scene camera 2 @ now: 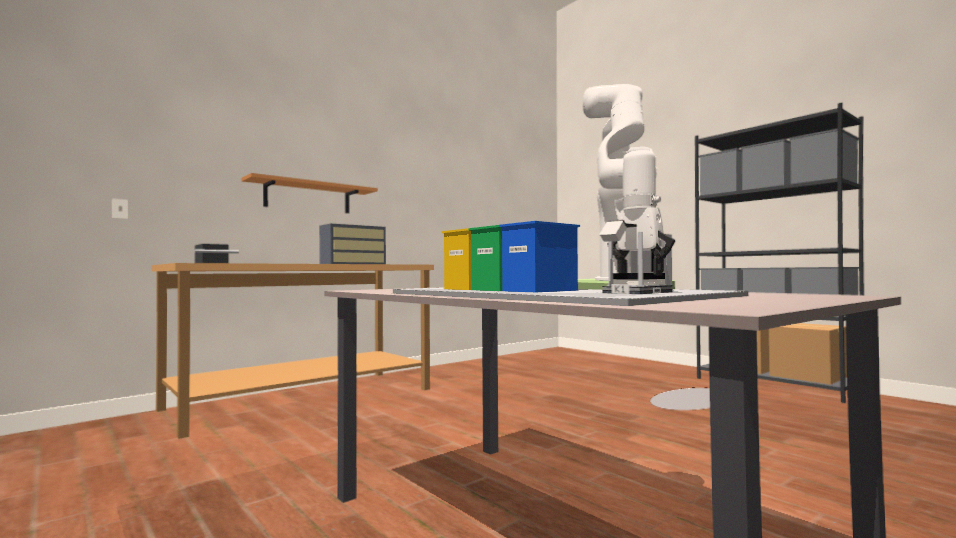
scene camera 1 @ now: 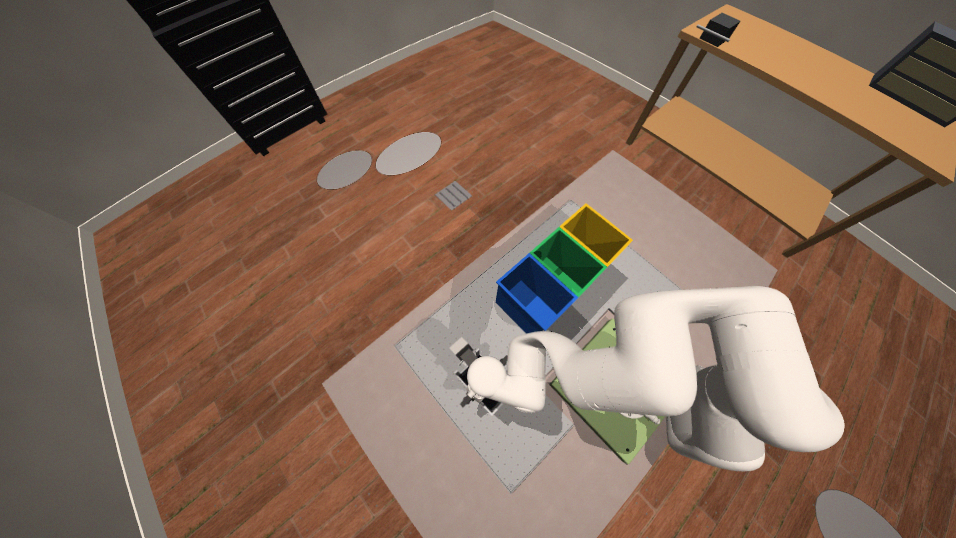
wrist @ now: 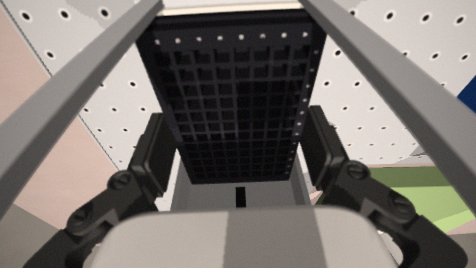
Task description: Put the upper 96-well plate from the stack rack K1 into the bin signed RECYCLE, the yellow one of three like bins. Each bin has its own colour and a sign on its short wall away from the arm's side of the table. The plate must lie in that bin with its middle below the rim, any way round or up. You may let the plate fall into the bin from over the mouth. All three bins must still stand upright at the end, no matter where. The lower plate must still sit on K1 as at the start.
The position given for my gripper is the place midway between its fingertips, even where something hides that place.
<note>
I see my gripper (wrist: pixel 236 125), a black 96-well plate (wrist: pixel 227 129) and a blue bin (scene camera 2: pixel 537 256).
The blue bin also shows in scene camera 1 (scene camera 1: pixel 528 293).
</note>
